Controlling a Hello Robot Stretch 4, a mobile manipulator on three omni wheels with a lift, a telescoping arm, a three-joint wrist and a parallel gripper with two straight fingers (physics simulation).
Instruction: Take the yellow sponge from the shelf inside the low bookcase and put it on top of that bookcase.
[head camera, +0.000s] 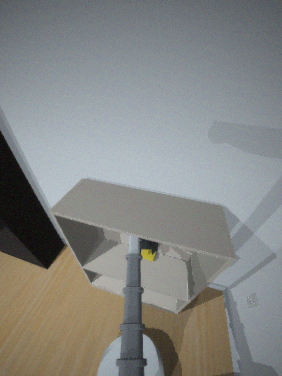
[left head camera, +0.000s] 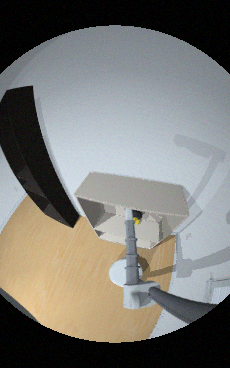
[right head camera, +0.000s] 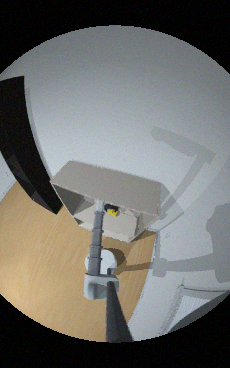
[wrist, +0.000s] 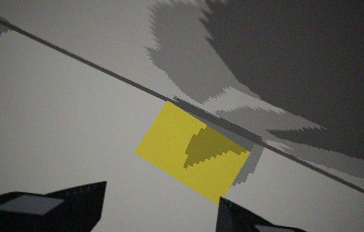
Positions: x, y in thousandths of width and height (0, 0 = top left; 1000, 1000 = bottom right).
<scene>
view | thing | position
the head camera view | low beige bookcase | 700, 618
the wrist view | my gripper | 444, 894
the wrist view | yellow sponge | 507, 636
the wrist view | low beige bookcase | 776, 351
</scene>
